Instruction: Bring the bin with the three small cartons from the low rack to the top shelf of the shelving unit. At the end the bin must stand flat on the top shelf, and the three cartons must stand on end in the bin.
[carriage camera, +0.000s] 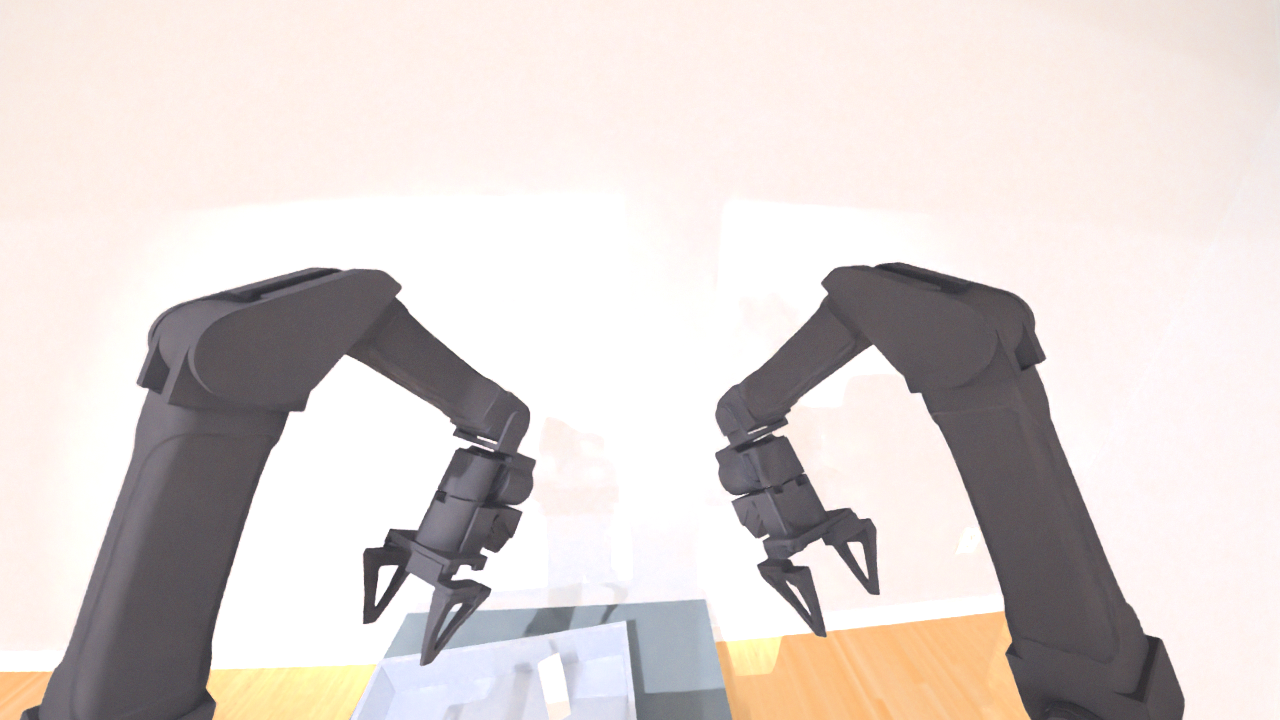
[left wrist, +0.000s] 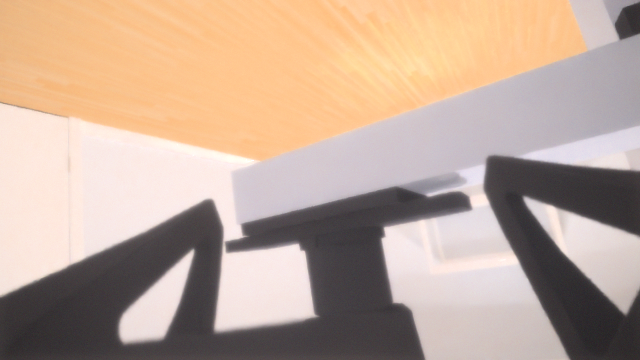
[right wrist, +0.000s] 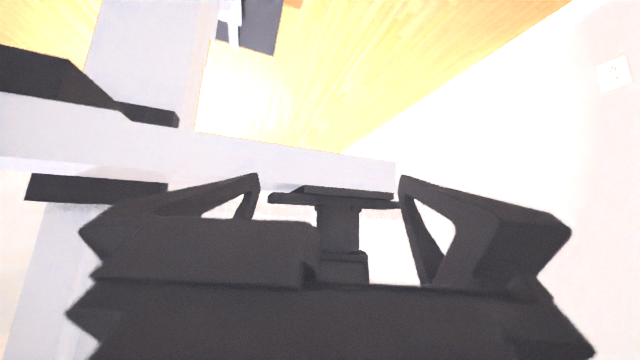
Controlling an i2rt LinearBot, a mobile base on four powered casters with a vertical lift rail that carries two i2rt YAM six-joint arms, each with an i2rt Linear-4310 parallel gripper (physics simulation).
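Places are measured from the left arm's base along level axes (x up, y ahead, z left), in centimetres.
Pixels of known places: left gripper, fingertip midpoint: [carriage camera: 395, 642] [left wrist: 350, 193]; right gripper, fingertip midpoint: [carriage camera: 849, 614] [right wrist: 327, 181]; left arm's base at its link origin: [left wrist: 338, 221]; right arm's base at its link origin: [right wrist: 338, 199].
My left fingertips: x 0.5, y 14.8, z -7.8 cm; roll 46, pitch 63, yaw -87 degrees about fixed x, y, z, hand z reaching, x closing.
Note:
Ahead of a thing's pixels: the offset from my left fingertips to its top centre. "spot": to the spot under its first point. Level surfaces: height alone.
The light grey bin [carriage camera: 590, 640] sits on the low rack [carriage camera: 675, 653] at the bottom of the carriage view, its near part cut off. A pale carton @(spot: dx -50.4, dy +19.5, dz -7.8 cm) [carriage camera: 553, 682] shows in it, its top leaning a little to the left in the picture; the other two cannot be made out. My left gripper [carriage camera: 395, 642] [left wrist: 350, 193] is open and empty, in front of the bin's far left part in the picture, height above it unclear. My right gripper [carriage camera: 848, 614] [right wrist: 327, 181] is open and empty, to the right of the rack. The bin shows in neither wrist view. The shelving unit cannot be clearly identified.
A white wall stands behind the rack, above wooden floor @(dx -96.9 cm) [carriage camera: 859, 671]. My own grey crossbeam [left wrist: 425, 130] [right wrist: 280, 162] crosses both wrist views. A pale frame [left wrist: 475, 264] shows low at the right in the left wrist view. A wall socket @(dx -51.2, dy -15.4, dz -174.2 cm) [right wrist: 614, 74] shows in the right wrist view.

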